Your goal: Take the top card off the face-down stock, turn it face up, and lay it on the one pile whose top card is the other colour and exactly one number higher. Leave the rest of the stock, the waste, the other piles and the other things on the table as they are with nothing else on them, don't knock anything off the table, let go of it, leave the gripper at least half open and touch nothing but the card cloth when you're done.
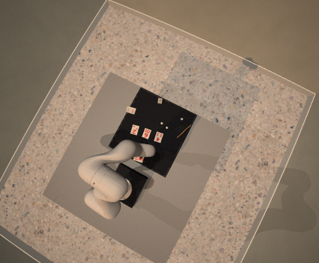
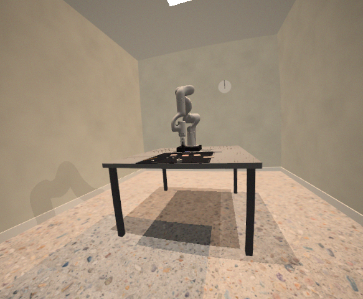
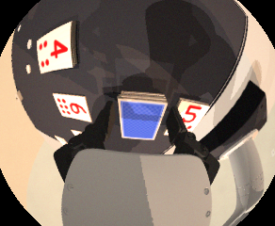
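My hand is 90 mm past the red 5 card, 30 mm above it and 20 mm to the right of it. Round my hand: black card cloth (190 mm ahead, 50 mm below); then thin wooden stick (300 mm ahead, 260 mm to the right, 40 mm below); then small block (470 mm ahead, 50 mm to the left, 20 mm below).
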